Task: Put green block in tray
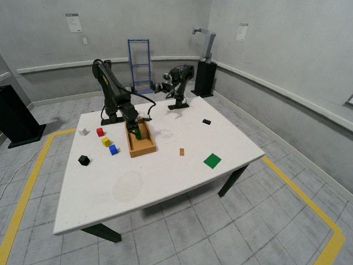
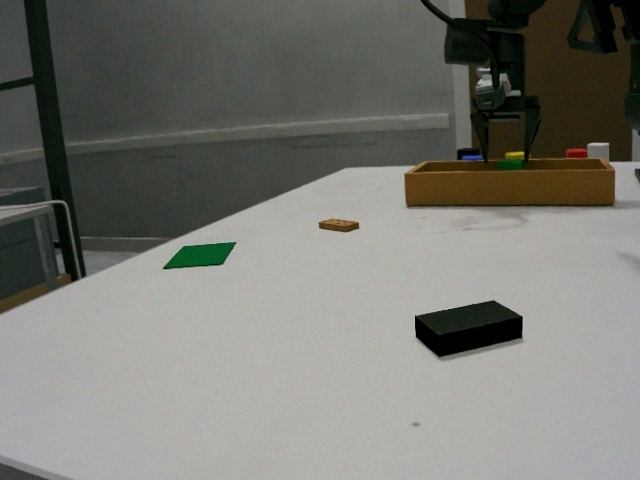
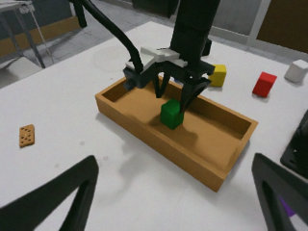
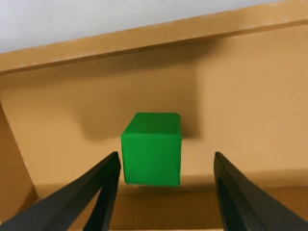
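Right now the green block is 10 mm behind my right hand and 30 mm below it. Round my right hand: wooden tray (10 mm to the left, 50 mm below); blue block (60 mm ahead, 170 mm to the right, 40 mm below); yellow block (30 mm behind, 200 mm to the right, 40 mm below).
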